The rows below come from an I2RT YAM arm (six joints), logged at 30 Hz.
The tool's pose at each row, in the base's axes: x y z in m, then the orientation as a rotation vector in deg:
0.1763 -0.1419 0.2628 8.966 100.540 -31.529
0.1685 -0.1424 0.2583 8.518 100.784 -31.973
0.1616 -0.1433 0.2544 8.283 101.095 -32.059
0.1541 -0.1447 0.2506 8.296 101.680 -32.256
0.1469 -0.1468 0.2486 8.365 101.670 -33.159
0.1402 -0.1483 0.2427 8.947 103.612 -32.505
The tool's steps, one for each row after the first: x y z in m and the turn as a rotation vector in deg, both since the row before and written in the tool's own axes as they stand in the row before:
0.0064 -0.0022 -0.0060 0.020 0.159 -0.586
0.0057 -0.0023 -0.0051 -0.118 0.246 -0.260
0.0059 -0.0030 -0.0054 0.037 0.577 -0.214
0.0043 -0.0040 -0.0050 0.641 0.087 -0.456
0.0078 -0.0021 -0.0042 -0.481 1.934 0.350

